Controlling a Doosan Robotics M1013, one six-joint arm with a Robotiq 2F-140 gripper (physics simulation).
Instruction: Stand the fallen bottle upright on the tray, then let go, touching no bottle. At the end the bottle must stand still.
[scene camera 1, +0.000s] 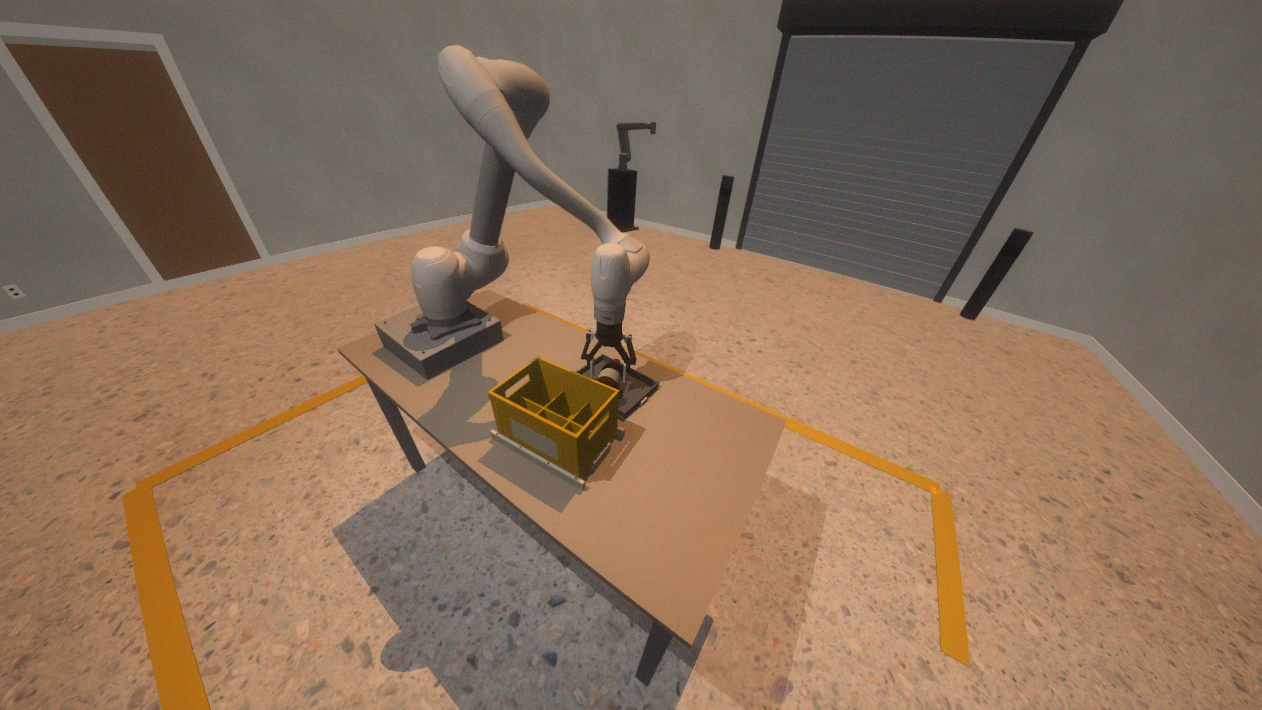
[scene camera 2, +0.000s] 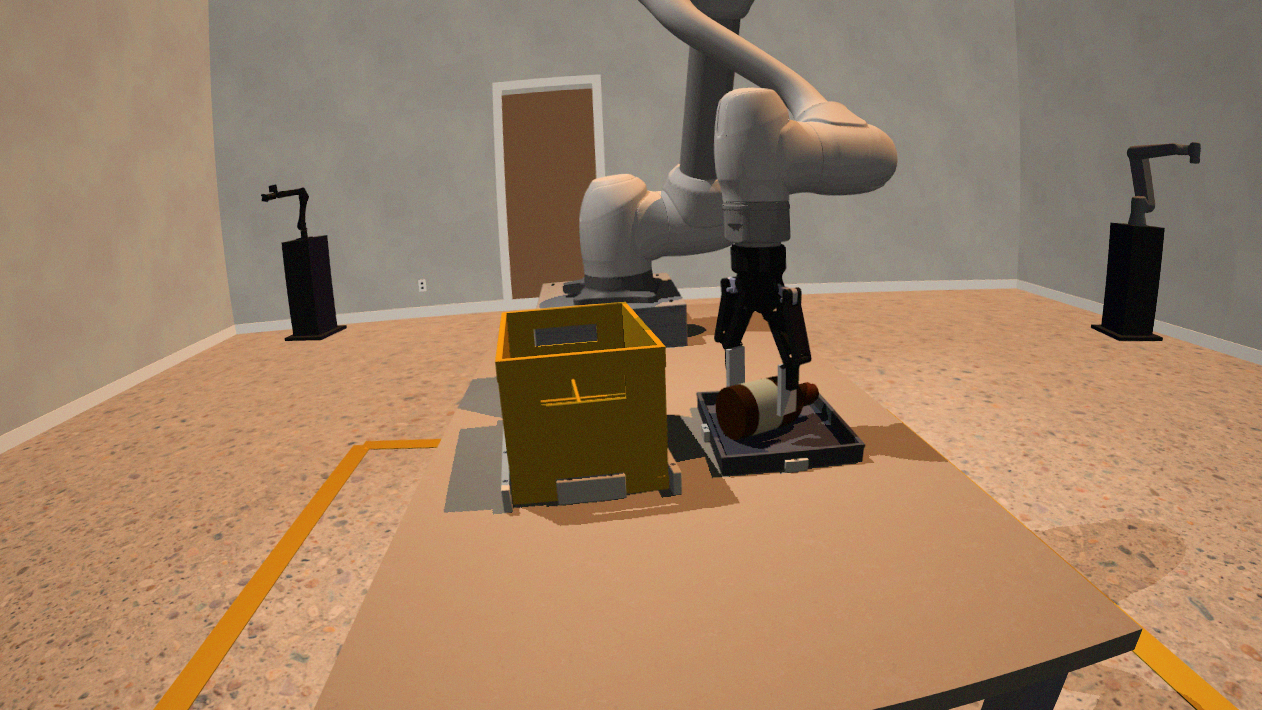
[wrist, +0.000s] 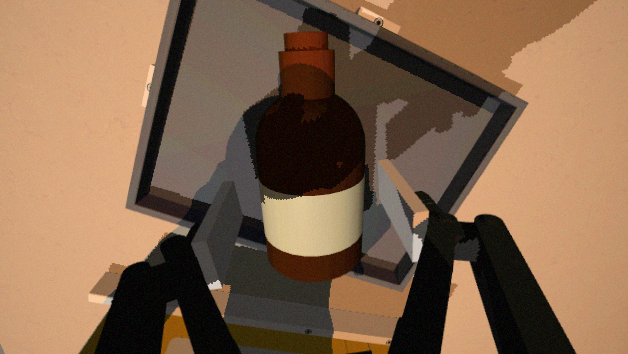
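Where they show: gripper, fingertip midpoint: (scene camera 1: 608, 378) (scene camera 2: 760, 403) (wrist: 308, 189); arm's base, link origin: (scene camera 1: 448, 321) (scene camera 2: 619, 293).
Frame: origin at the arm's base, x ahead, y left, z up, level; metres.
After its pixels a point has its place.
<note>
The brown bottle (scene camera 1: 608, 375) {z -0.019, x 0.611, y 0.271 m} (scene camera 2: 758, 409) {z -0.043, x 0.641, y 0.284 m} (wrist: 312, 220) {z -0.019, x 0.594, y 0.285 m} with a cream label lies on its side in the dark shallow tray (scene camera 1: 641, 388) {z -0.092, x 0.667, y 0.372 m} (scene camera 2: 829, 455) {z -0.083, x 0.706, y 0.375 m} (wrist: 215, 75) {z -0.092, x 0.496, y 0.316 m}. In scene camera 2 its neck points right and away, its base towards the crate. My gripper (scene camera 1: 605, 367) {z -0.052, x 0.591, y 0.289 m} (scene camera 2: 758, 395) {z -0.052, x 0.591, y 0.289 m} (wrist: 308, 189) {z -0.052, x 0.591, y 0.289 m} points straight down over the bottle and is open. In the wrist view the pads stand on either side of the bottle near its label, with a visible gap on each side. In scene camera 2 the nearer finger covers part of the label and shoulder.
A yellow crate (scene camera 1: 595, 445) {z -0.026, x 0.798, y 0.067 m} (scene camera 2: 582, 441) {z -0.024, x 0.794, y 0.080 m} (wrist: 280, 337) {z -0.062, x 0.654, y 0.138 m} with dividers stands close beside the tray, near the bottle's base, and rises well above the tray wall. Light rails (scene camera 1: 538, 459) {z -0.069, x 0.711, y -0.050 m} (scene camera 2: 591, 489) {z -0.081, x 0.803, y 0.088 m} edge its foot. Both stand on the brown table (scene camera 1: 688, 521) {z -0.097, x 1.067, y 0.125 m} (scene camera 2: 617, 600) {z -0.098, x 0.994, y 0.147 m} (wrist: 65, 100) {z -0.097, x 0.406, y 0.240 m}.
</note>
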